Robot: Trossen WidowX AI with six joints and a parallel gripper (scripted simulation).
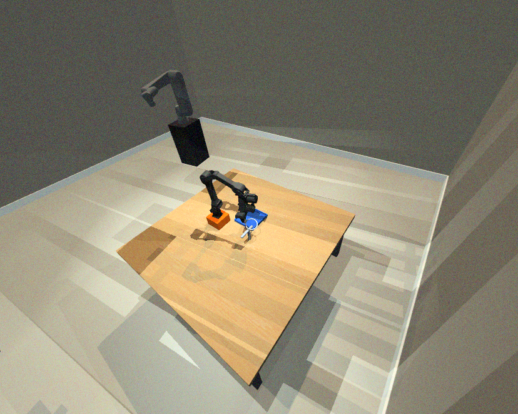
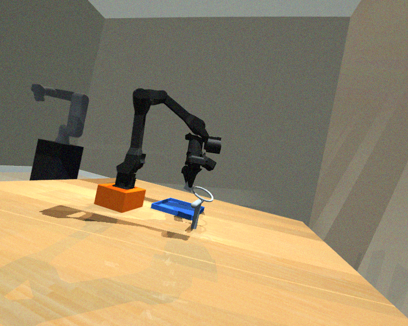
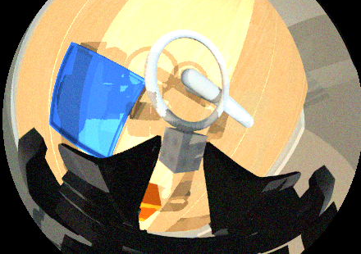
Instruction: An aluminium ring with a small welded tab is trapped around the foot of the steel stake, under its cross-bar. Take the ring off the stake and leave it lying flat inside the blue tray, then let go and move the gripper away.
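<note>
The aluminium ring lies 5 cm ahead of my gripper tip, 1 cm to the left of it and 1 cm below it. Round my gripper tip: blue tray: 15 cm to the left, 12 cm below, 5 cm behind.
</note>
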